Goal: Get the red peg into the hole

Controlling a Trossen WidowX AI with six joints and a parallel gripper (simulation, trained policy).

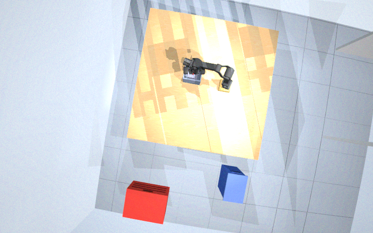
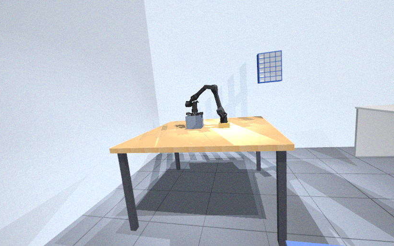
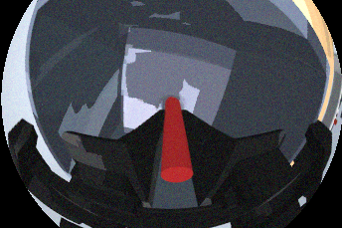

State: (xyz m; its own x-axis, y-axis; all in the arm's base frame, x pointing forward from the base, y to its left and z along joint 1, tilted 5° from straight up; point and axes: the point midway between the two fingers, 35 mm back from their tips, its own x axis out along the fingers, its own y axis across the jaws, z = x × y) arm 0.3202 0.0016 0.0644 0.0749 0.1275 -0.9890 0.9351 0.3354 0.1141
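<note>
Now: the red peg 2 cm above my gripper tip.
</note>
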